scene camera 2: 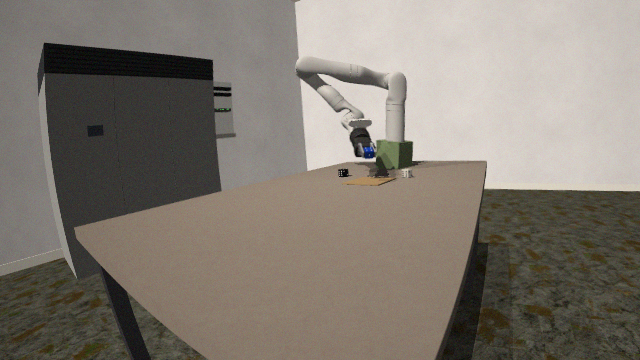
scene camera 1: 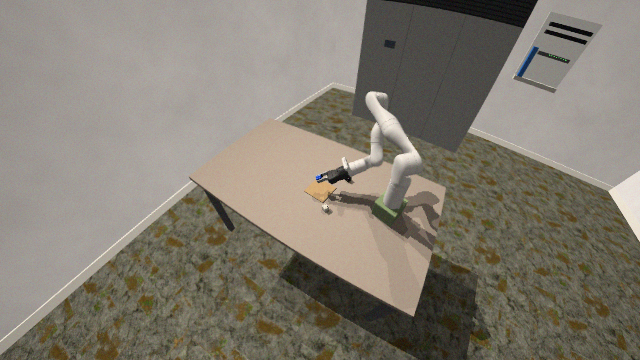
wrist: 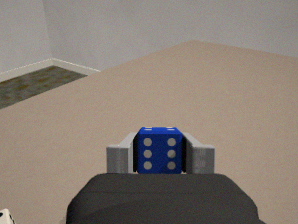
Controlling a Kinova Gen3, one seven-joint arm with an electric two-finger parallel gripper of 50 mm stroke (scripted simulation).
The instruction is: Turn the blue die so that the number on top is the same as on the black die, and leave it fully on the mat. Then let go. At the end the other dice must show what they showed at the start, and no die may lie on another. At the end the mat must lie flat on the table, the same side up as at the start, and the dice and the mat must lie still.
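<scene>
My gripper (wrist: pixel 158 146) is there in the wrist view, and together with it I see a blue die (wrist: pixel 159 149).
</scene>
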